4 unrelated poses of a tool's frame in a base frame.
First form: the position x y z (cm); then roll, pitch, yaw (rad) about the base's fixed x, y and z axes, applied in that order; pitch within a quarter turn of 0, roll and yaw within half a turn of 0.
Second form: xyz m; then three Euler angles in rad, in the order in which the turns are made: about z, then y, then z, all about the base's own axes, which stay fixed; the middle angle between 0 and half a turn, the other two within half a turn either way. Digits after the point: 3 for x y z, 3 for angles.
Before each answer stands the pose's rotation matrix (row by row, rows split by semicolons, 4 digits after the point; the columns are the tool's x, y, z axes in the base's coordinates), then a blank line. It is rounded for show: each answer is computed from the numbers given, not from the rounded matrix.
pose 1, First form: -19.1, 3.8, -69.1, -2.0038, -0.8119, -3.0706
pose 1, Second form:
-0.6864 -0.6867 -0.2393; -0.0488 0.3718 -0.9270; 0.7256 -0.6246 -0.2887

-0.191, 0.038, -0.691, -2.431, 1.864, -1.823
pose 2, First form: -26.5, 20.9, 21.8, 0.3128, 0.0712, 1.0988
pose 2, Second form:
0.4535 -0.8375 0.3049; 0.8884 0.4521 -0.0796; -0.0711 0.3069 0.9491

-0.265, 0.209, 0.218, 1.343, 0.321, -0.255
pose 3, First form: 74.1, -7.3, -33.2, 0.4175, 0.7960, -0.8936
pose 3, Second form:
0.4384 0.8939 0.0933; -0.5452 0.3470 -0.7631; -0.7146 0.2837 0.6395

0.741, -0.073, -0.332, 0.378, 0.877, -1.449
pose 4, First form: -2.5, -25.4, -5.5, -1.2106, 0.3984, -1.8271
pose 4, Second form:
-0.2337 0.4330 0.8706; -0.8916 0.2618 -0.3695; -0.3879 -0.8625 0.3249

-0.025, -0.254, -0.055, -1.148, 1.240, -0.401
